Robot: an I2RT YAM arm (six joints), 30 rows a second.
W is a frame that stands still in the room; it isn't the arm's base.
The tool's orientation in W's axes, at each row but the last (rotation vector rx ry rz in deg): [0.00 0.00 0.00]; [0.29 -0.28 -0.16]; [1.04 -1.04 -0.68]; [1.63 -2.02 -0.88]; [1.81 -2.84 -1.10]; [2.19 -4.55 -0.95]
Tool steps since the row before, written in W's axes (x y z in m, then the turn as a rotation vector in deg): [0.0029 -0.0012 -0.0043 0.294 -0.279 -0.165]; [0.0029 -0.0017 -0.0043 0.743 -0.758 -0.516]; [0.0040 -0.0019 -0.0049 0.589 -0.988 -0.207]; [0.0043 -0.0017 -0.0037 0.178 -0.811 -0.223]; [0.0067 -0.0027 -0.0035 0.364 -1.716 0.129]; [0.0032 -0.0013 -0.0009 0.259 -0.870 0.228]
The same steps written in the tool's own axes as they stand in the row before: [0.0029 -0.0012 -0.0043 0.294 -0.279 -0.165]; [0.0029 -0.0017 -0.0043 0.743 -0.759 -0.516]; [0.0039 -0.0019 -0.0049 0.597 -0.985 -0.200]; [0.0042 -0.0017 -0.0038 0.183 -0.814 -0.206]; [0.0066 -0.0027 -0.0037 0.404 -1.704 0.164]; [0.0031 -0.0013 -0.0011 0.292 -0.856 0.239]
